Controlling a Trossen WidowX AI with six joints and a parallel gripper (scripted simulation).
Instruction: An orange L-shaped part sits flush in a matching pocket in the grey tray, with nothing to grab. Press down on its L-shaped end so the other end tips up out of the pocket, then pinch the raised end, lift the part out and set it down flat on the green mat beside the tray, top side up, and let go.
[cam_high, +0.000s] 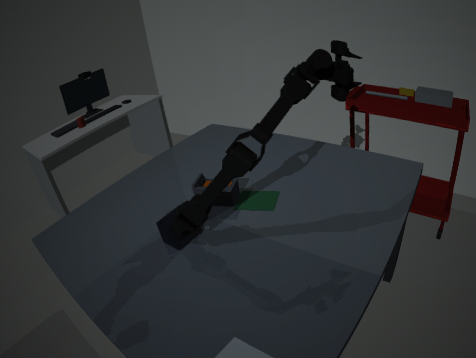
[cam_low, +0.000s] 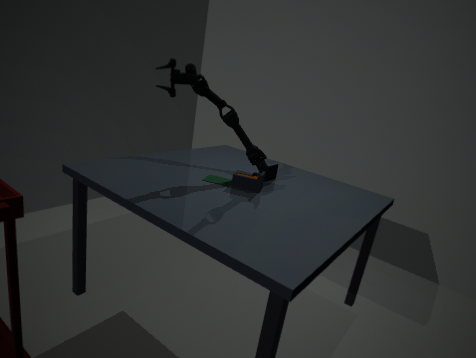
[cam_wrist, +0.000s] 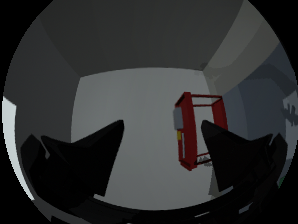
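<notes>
My gripper tip is 51 cm to the right of the orange L-shaped part, 43 cm above it and 23 cm past it. Also, from my gripper tip: green mat (49 cm below, 36 cm to the left, 17 cm behind).
</notes>
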